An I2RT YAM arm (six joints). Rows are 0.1 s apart.
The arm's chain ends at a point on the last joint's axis. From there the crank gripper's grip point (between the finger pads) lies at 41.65 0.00 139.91 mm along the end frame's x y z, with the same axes.
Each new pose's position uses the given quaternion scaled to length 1; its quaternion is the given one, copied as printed.
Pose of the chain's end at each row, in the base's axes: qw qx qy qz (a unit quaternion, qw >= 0); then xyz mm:
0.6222 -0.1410 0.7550 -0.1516 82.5 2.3 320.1
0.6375 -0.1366 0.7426 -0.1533 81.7 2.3 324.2
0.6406 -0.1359 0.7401 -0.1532 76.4 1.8 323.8
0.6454 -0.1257 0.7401 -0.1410 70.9 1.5 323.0
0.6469 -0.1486 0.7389 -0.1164 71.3 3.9 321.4
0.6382 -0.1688 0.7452 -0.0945 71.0 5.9 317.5
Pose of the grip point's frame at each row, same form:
0.6222 -0.1410 0.7550 -0.1516 212.2 -21.9 257.6
0.6375 -0.1366 0.7426 -0.1533 213.8 -21.8 266.9
0.6406 -0.1359 0.7401 -0.1532 209.0 -22.1 267.5
0.6454 -0.1257 0.7401 -0.1410 203.9 -20.3 266.9
0.6469 -0.1486 0.7389 -0.1164 204.9 -8.7 264.0
0.6382 -0.1688 0.7452 -0.0945 203.2 0.8 255.8

